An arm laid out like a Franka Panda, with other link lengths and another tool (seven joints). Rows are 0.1 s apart.
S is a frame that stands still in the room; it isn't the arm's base.
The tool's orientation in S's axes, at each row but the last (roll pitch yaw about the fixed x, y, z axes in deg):
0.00, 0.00, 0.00
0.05, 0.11, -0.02
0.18, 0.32, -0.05
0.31, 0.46, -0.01
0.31, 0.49, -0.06
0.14, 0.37, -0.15
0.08, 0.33, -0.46
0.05, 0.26, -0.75
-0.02, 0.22, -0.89
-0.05, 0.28, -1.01
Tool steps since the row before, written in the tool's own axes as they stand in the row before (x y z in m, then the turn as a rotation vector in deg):
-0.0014, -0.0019, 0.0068, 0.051, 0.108, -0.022
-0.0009, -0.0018, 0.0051, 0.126, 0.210, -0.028
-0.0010, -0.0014, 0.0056, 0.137, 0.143, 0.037
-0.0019, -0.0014, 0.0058, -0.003, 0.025, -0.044
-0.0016, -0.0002, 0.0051, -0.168, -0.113, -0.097
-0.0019, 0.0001, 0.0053, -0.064, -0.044, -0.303
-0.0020, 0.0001, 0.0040, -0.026, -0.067, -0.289
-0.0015, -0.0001, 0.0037, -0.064, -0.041, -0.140
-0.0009, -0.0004, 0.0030, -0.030, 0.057, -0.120
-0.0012, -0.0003, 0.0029, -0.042, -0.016, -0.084
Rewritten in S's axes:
-0.0014, -0.0019, 0.0068, 0.051, 0.108, -0.022
-0.0009, -0.0018, 0.0051, 0.126, 0.210, -0.028
-0.0010, -0.0014, 0.0056, 0.137, 0.143, 0.037
-0.0019, -0.0014, 0.0058, -0.003, 0.025, -0.044
-0.0016, -0.0002, 0.0051, -0.169, -0.112, -0.096
-0.0019, 0.0001, 0.0053, -0.066, -0.043, -0.303
-0.0020, 0.0001, 0.0040, -0.028, -0.066, -0.289
-0.0015, -0.0001, 0.0037, -0.065, -0.040, -0.140
-0.0009, -0.0004, 0.0030, -0.030, 0.057, -0.120
-0.0012, -0.0003, 0.0029, -0.043, -0.015, -0.084

